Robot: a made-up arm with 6 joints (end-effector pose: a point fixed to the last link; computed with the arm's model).
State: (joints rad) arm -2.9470 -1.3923 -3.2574 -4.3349 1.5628 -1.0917
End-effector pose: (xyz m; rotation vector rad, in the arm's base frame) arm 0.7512 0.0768 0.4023 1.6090 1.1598 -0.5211
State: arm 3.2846 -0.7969 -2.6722 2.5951 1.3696 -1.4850
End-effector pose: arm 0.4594 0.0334 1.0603 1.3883 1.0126 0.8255
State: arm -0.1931 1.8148 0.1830 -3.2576 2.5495 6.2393
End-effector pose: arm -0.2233 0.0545 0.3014 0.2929 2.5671 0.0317
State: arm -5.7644 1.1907 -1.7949 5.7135 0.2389 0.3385
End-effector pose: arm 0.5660 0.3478 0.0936 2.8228 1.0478 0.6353
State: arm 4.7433 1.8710 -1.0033 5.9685 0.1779 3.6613
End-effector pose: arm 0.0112 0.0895 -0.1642 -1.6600 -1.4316 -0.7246
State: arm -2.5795 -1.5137 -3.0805 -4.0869 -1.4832 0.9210
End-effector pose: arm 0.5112 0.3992 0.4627 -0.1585 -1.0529 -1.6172
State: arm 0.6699 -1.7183 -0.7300 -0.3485 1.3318 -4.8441
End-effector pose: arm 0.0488 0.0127 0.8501 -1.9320 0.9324 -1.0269
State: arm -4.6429 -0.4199 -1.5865 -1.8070 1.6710 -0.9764
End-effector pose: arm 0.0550 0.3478 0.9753 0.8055 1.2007 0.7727
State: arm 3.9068 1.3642 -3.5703 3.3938 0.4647 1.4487
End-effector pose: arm -0.4589 -0.4473 0.8024 0.3941 -0.3178 -0.7137
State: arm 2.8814 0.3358 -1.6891 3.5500 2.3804 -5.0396
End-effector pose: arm -0.5613 0.1885 0.7193 -0.8512 0.1709 -2.2558
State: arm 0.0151 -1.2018 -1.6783 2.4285 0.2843 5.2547
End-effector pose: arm -0.1481 -0.0256 1.0806 -0.1728 -0.1273 -1.6966
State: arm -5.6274 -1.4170 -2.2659 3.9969 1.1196 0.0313
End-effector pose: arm -0.4759 -0.4064 0.8847 0.7906 -1.4948 1.4405
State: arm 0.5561 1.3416 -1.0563 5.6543 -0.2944 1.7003
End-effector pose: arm 0.2050 0.1819 -0.1095 -2.9383 0.8131 0.2388
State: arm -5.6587 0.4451 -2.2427 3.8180 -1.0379 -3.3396
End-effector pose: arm 0.4257 0.3804 0.7378 -2.0880 -0.7707 -0.6910
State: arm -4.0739 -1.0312 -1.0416 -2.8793 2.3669 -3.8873
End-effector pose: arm -0.0390 0.0940 0.9561 -0.1754 1.4634 -1.4436
